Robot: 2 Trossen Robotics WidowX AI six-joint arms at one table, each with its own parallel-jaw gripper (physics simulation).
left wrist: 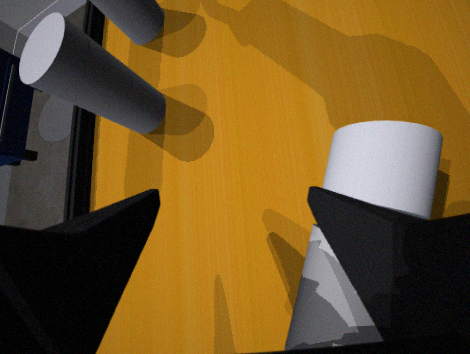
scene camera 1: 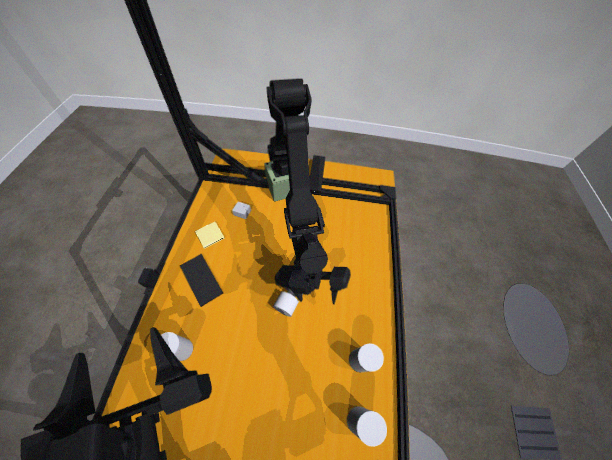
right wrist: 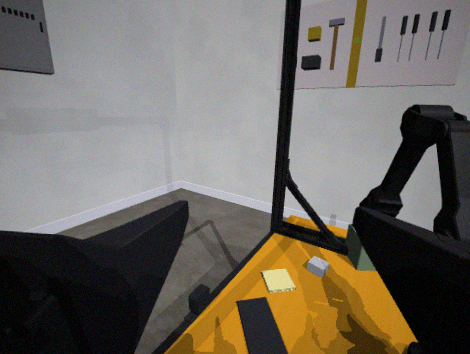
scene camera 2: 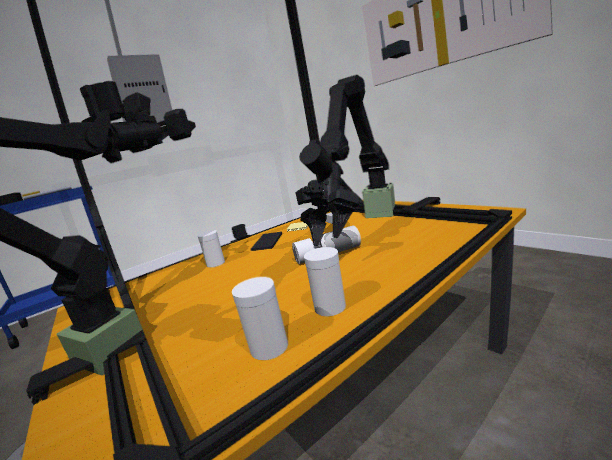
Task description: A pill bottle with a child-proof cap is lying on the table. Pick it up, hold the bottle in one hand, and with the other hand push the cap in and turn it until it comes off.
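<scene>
The white pill bottle lies on its side on the orange table; its wide cap (scene camera 1: 286,303) (scene camera 2: 303,251) (left wrist: 385,160) faces away from the left arm's base. Its body (scene camera 2: 346,240) (left wrist: 322,295) is hidden under the left arm in scene camera 1. My left gripper (scene camera 1: 317,299) (left wrist: 235,195) is open and empty, low over the table. In the left wrist view the bottle lies off to the right, partly behind the right-hand finger, outside the gap. My right gripper (scene camera 1: 117,342) (right wrist: 270,211) is open and empty, raised well away from the bottle.
White cylinders (scene camera 1: 370,358) (scene camera 1: 371,428) (scene camera 2: 327,285) (scene camera 2: 261,322) (left wrist: 105,82) stand upright near one frame rail, another (scene camera 1: 180,346) (scene camera 2: 213,249) near the opposite edge. A black slab (scene camera 1: 201,280) (right wrist: 261,325), yellow pad (scene camera 1: 210,235) (right wrist: 278,280) and grey block (scene camera 1: 241,210) (right wrist: 318,266) lie along that edge.
</scene>
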